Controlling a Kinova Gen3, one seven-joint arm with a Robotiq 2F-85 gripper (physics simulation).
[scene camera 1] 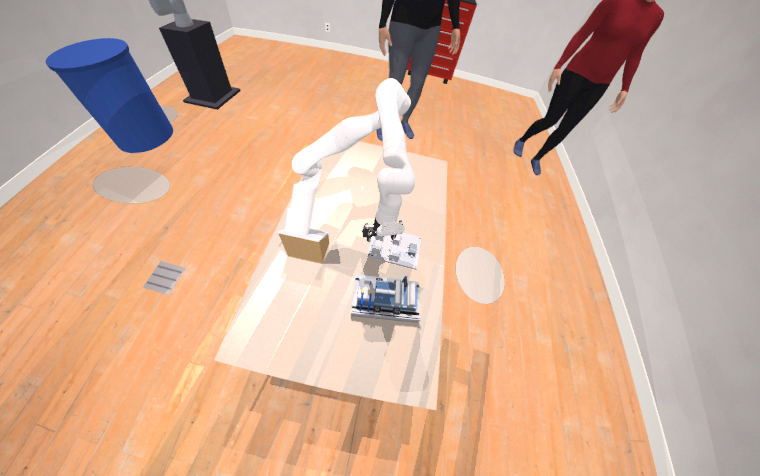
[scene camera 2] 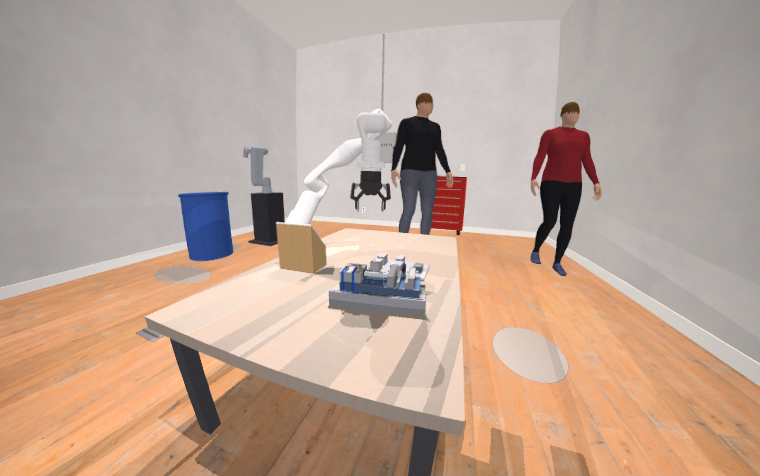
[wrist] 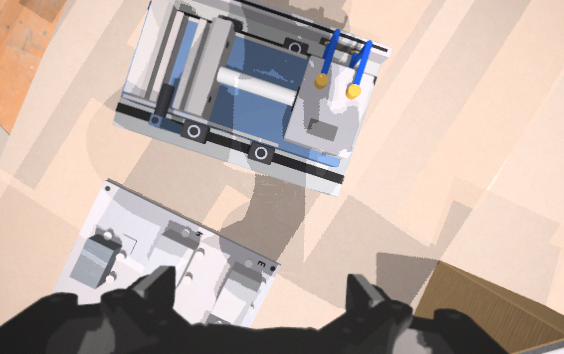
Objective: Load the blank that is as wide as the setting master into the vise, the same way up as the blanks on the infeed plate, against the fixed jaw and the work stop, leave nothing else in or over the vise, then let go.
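Places are measured from the arm's base along level axes (x right, y down, z ahead), in millimetres.
Where they show: gripper, fingertip midpoint: (scene camera 1: 380, 239) (scene camera 2: 370, 211) (wrist: 261, 288); arm's base at its link origin: (scene camera 1: 298, 232) (scene camera 2: 295, 230).
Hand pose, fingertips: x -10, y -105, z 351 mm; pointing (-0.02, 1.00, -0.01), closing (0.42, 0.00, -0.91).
Things, the pixels of their top centre, and the offset from my fingertips. "pt": a spot on its surface instead.
- infeed plate at its top centre: (wrist: 162, 287) (scene camera 2: 398, 267) (scene camera 1: 395, 246) dx -154, dy +264, dz +77 mm
- darker blue-grey block at its top centre: (wrist: 91, 263) (scene camera 1: 413, 248) dx -156, dy +240, dz +165 mm
- pale blank at its top centre: (wrist: 166, 264) (scene camera 2: 396, 263) (scene camera 1: 395, 250) dx -108, dy +229, dz +81 mm
- vise at its top centre: (wrist: 242, 72) (scene camera 2: 381, 269) (scene camera 1: 389, 291) dx +126, dy +174, dz +94 mm
- dark rod at its top centre: (wrist: 162, 99) dx +63, dy +176, dz +154 mm
- grey end block with blue hoses, surface spot: (wrist: 330, 60) pt dx +175, dy +163, dz +21 mm
My gripper (scene camera 1: 383, 235) (scene camera 2: 370, 209) (wrist: 261, 288) is open and empty, high above the table near the infeed plate (scene camera 1: 407, 260) (wrist: 127, 200). In the wrist view a darker blue-grey block (wrist: 92, 262), possibly the setting master, stands at the plate's left. A pale blank (wrist: 172, 250) stands mid-plate and another blank (wrist: 234, 292) at the right; the near part of the plate is hidden by my gripper. The vise (scene camera 1: 387, 315) (scene camera 2: 376, 302) (wrist: 260, 117) has jaw plates at its left, a dark rod (wrist: 164, 100) beside them, and no blank visible between the jaws.
A grey end block with blue hoses (wrist: 330, 60) stands on the vise's right in the wrist view. The wooden arm base (scene camera 1: 305, 247) (scene camera 2: 301, 249) (wrist: 480, 305) stands beside the plate. Two people stand beyond the table, one in black (scene camera 2: 420, 145), one in red (scene camera 2: 566, 156).
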